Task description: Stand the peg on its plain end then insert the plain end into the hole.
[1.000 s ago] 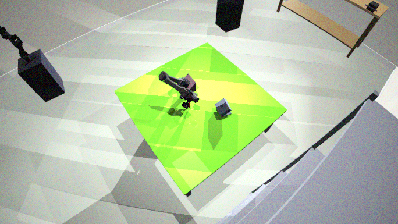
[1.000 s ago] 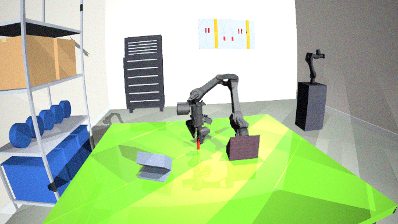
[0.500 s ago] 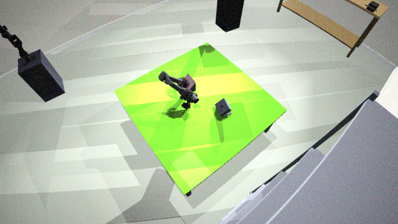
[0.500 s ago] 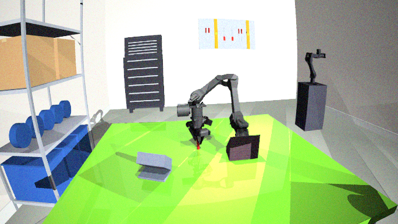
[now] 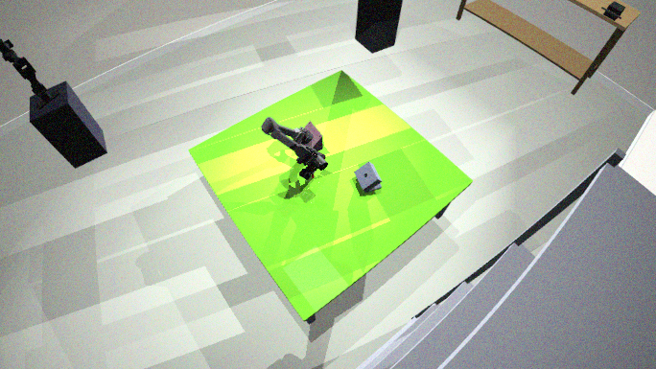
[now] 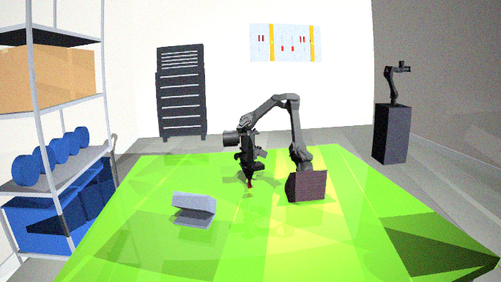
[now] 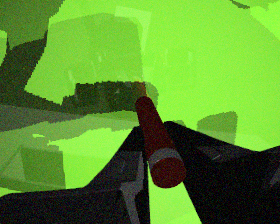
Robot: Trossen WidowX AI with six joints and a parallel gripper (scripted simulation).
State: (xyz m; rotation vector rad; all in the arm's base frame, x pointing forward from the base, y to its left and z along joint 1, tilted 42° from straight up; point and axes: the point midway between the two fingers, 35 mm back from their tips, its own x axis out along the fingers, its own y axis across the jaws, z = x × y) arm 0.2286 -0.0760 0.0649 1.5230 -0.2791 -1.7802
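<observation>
My gripper tip is now 250 mm to the right of the grey sloped panel, 200 mm short of it and 20 mm below it. Also, from my gripper tip: red peg (20 mm above).
</observation>
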